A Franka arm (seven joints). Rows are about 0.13 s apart.
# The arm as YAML. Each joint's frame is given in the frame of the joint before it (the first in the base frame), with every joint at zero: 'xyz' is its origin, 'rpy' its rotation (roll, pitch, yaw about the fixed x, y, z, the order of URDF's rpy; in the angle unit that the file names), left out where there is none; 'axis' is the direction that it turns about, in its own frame. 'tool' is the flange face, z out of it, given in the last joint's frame.
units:
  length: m
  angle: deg
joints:
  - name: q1
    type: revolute
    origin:
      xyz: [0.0, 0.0, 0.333]
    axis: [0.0, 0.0, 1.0]
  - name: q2
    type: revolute
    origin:
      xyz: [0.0, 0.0, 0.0]
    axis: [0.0, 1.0, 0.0]
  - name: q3
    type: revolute
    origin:
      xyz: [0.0, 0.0, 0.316]
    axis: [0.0, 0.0, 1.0]
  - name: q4
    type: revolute
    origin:
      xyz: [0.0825, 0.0, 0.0]
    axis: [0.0, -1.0, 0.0]
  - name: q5
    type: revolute
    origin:
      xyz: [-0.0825, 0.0, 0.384]
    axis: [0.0, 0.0, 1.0]
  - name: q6
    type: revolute
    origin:
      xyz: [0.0, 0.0, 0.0]
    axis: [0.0, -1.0, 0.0]
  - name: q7
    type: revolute
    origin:
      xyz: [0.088, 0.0, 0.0]
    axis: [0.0, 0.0, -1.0]
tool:
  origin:
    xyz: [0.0, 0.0, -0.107]
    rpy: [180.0, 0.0, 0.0]
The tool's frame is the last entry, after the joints.
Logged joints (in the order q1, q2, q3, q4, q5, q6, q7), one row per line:
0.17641, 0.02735, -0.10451, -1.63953, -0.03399, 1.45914, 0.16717
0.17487, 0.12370, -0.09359, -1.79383, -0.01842, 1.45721, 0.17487
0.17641, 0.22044, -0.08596, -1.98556, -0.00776, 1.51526, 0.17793
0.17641, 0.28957, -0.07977, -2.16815, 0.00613, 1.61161, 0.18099
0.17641, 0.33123, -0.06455, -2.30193, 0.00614, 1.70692, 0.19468
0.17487, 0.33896, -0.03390, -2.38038, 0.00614, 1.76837, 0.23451
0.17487, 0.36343, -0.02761, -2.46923, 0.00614, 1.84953, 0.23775
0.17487, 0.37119, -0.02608, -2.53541, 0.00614, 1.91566, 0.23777
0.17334, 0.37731, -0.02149, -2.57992, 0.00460, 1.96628, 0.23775
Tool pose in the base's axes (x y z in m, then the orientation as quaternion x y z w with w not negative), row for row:
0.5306, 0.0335, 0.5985, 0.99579, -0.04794, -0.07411, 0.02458
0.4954, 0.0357, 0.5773, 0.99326, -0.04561, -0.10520, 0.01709
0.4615, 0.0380, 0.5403, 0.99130, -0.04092, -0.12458, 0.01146
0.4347, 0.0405, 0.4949, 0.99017, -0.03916, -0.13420, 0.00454
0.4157, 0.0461, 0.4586, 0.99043, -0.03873, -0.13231, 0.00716
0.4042, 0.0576, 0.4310, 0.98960, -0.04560, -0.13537, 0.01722
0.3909, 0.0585, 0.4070, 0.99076, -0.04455, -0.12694, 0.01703
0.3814, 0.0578, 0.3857, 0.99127, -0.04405, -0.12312, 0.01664
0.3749, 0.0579, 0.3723, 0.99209, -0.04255, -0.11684, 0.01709
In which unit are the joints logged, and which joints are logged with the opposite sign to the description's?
The joints are logged in radians. Opposite sign: q2.
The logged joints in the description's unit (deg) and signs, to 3 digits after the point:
10.108, -1.567, -5.988, -93.938, -1.947, 83.603, 9.578
10.019, -7.087, -5.362, -102.779, -1.055, 83.492, 10.019
10.108, -12.630, -4.925, -113.764, -0.445, 86.818, 10.195
10.108, -16.591, -4.570, -124.226, 0.351, 92.338, 10.370
10.108, -18.978, -3.698, -131.891, 0.352, 97.799, 11.154
10.019, -19.421, -1.942, -136.386, 0.352, 101.320, 13.436
10.019, -20.823, -1.582, -141.476, 0.352, 105.970, 13.622
10.019, -21.268, -1.494, -145.268, 0.352, 109.759, 13.623
9.932, -21.618, -1.231, -147.819, 0.264, 112.660, 13.622

